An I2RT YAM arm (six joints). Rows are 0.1 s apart.
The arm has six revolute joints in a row. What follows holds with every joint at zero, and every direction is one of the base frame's.
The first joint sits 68 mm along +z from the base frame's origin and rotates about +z.
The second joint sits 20 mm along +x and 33.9 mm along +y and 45.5 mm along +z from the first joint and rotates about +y.
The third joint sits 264 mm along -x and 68.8 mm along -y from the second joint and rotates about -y.
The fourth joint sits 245 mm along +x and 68.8 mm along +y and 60 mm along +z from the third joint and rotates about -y.
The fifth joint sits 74 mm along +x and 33.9 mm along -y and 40.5 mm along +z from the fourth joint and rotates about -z.
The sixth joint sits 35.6 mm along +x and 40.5 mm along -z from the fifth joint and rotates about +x.
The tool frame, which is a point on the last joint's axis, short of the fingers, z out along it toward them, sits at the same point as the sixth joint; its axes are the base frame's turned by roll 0, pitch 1.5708 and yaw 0 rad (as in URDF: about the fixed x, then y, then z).
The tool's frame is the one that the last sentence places.
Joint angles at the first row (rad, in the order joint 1, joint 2, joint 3, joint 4, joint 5, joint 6):
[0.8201, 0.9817, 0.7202, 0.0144, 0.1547, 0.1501]
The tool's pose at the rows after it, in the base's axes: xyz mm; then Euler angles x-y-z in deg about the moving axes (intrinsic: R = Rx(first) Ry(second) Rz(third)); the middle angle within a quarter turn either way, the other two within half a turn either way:
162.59 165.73 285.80 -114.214 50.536 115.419
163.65 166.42 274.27 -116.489 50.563 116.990
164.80 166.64 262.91 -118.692 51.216 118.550
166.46 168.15 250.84 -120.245 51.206 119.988
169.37 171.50 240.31 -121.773 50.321 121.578
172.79 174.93 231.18 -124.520 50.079 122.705
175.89 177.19 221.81 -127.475 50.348 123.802
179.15 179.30 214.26 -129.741 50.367 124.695
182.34 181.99 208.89 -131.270 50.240 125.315
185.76 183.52 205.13 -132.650 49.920 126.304
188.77 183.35 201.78 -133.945 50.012 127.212
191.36 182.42 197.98 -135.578 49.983 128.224
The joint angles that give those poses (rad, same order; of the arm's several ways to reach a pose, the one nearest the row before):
[0.8210, 0.9913, 0.6728, 0.0508, 0.1708, 0.1561]
[0.8209, 1.0053, 0.6430, 0.0703, 0.1786, 0.1570]
[0.8207, 1.0204, 0.6121, 0.0966, 0.1970, 0.1580]
[0.8207, 1.0449, 0.5812, 0.1356, 0.2027, 0.1652]
[0.8201, 1.0816, 0.5648, 0.1672, 0.1937, 0.1764]
[0.8206, 1.1216, 0.5599, 0.1814, 0.2019, 0.1654]
[0.8201, 1.1587, 0.5523, 0.1974, 0.2193, 0.1508]
[0.8176, 1.1934, 0.5492, 0.2122, 0.2283, 0.1400]
[0.8164, 1.2256, 0.5520, 0.2251, 0.2330, 0.1335]
[0.8104, 1.2510, 0.5583, 0.2282, 0.2301, 0.1335]
[0.8018, 1.2686, 0.5596, 0.2332, 0.2309, 0.1308]
[0.7924, 1.2836, 0.5591, 0.2332, 0.2313, 0.1259]

